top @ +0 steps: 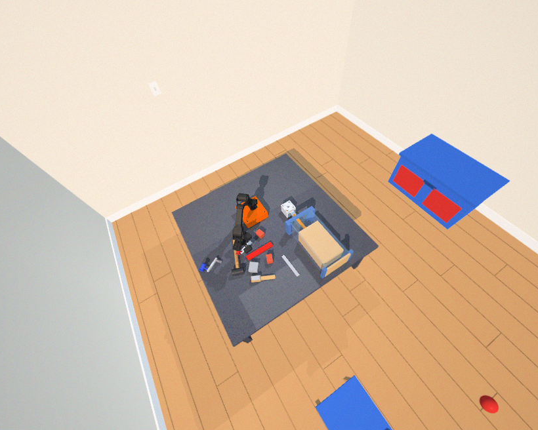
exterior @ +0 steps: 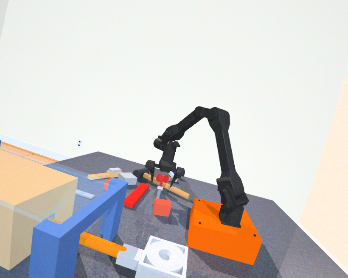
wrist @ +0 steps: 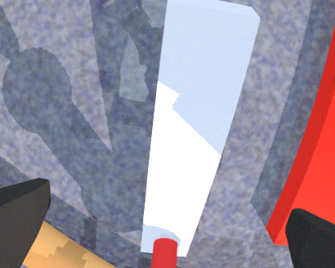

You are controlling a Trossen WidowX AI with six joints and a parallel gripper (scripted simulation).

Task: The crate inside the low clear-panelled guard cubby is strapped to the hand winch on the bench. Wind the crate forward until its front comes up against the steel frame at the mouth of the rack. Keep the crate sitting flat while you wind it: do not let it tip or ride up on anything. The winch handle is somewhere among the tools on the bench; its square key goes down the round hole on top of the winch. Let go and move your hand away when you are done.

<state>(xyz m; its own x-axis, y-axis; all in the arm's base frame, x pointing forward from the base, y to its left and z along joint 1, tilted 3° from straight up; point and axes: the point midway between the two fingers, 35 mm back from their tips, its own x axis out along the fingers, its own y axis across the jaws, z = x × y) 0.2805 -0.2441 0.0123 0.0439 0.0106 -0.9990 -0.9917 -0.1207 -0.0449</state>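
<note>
Right now the winch handle is 1 cm below my gripper tip. From my gripper tip the other things lie so: grey block: 18 cm ahead, 2 cm to the right, 3 cm below; red bar: 8 cm ahead, 9 cm to the left, 4 cm below; red knob: 1 cm ahead, 5 cm to the right.
</note>
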